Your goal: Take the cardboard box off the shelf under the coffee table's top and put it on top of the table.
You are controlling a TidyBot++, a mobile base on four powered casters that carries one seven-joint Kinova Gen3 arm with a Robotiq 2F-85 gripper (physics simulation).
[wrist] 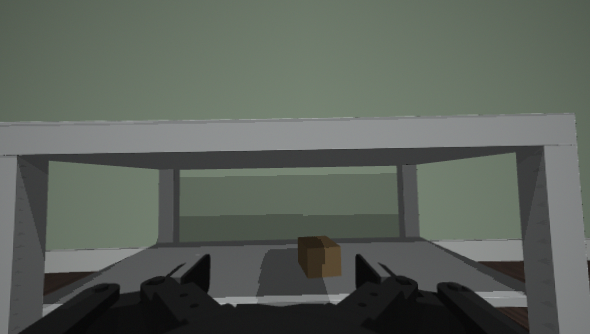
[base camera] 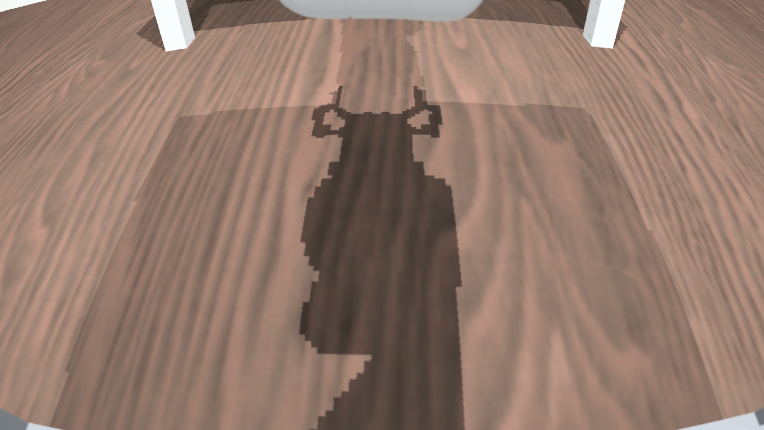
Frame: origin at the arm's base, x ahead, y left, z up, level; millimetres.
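Seen in the pictures: gripper, fingertip midpoint: (wrist: 283, 270).
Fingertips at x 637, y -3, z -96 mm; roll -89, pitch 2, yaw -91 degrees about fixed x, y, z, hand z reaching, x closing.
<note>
Offsets run from my fingertips to a thing's top centre. Level surfaces: height alone.
The small brown cardboard box {dx +443, dy -75, dz -90 mm} (wrist: 320, 257) sits on the grey lower shelf (wrist: 225, 265) of the white coffee table (wrist: 300, 135), a little right of the middle in the wrist view. My gripper (wrist: 283, 270) is open and empty, in front of the table, at about the shelf's level. The box lies ahead of the fingers, between their lines and nearer the right finger; it does not touch them. In the base camera view the box does not show, and a rounded grey part of the arm hangs at the top edge. The table's top surface is seen edge-on.
The table's front legs {dx +252, dy -428, dz +100 mm} (wrist: 562, 225) (base camera: 604, 24) stand at both sides of the shelf opening, with the underside of the top above it. Two rear legs {dx +752, dy -441, dz +100 mm} (wrist: 411, 202) stand at the back. A green wall (wrist: 300, 60) is behind. Arm shadow falls on the wooden floor {dz -300 mm} (base camera: 534, 240).
</note>
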